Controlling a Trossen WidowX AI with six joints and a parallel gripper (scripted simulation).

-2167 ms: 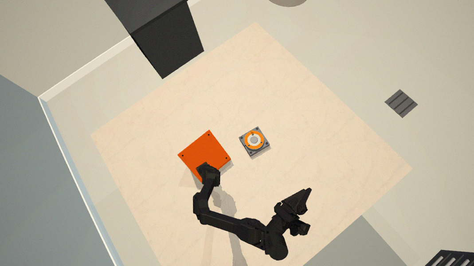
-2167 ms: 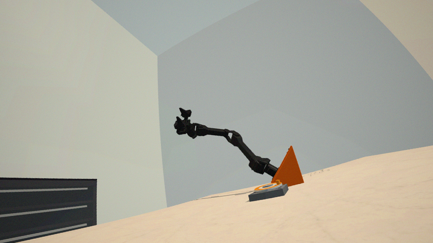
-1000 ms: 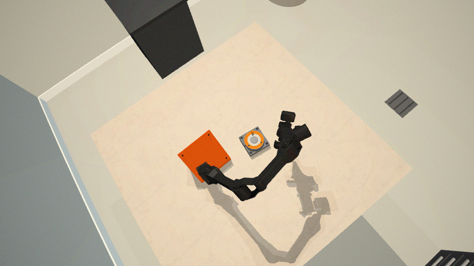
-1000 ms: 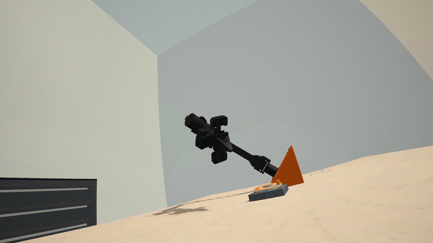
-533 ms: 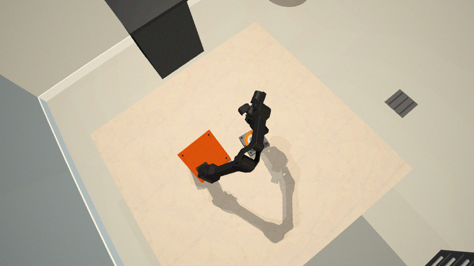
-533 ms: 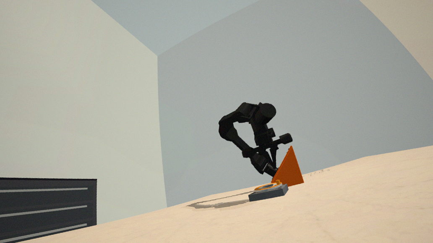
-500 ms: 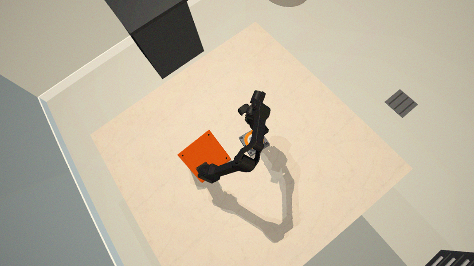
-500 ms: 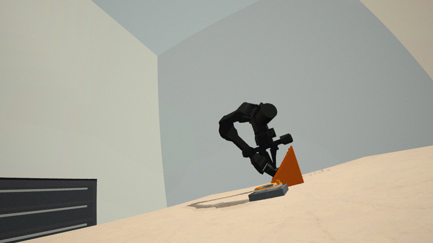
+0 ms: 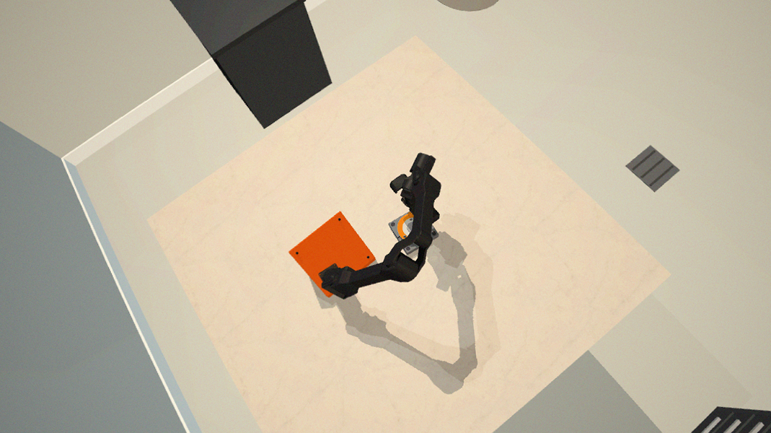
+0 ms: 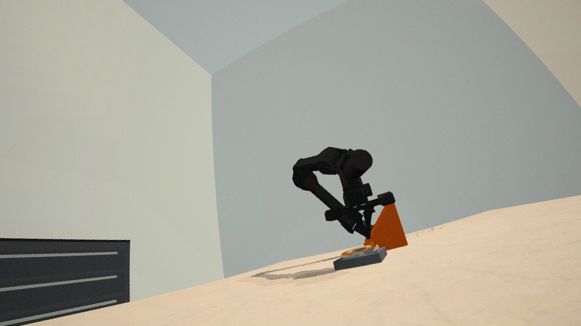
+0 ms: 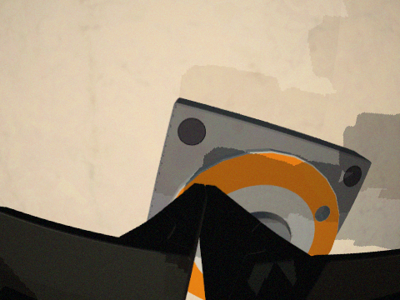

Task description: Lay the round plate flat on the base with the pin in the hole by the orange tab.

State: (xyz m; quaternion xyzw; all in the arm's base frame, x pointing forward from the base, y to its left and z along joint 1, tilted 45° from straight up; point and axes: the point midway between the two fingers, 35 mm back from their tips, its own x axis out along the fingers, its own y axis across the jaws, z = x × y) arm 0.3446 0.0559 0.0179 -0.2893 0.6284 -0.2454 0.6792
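My gripper tip is 3 cm past the round plate, 2 cm to the left of it and 2 cm above it. From my gripper tip the other things lie so: base 4 cm behind, 4 cm to the right, 4 cm below.
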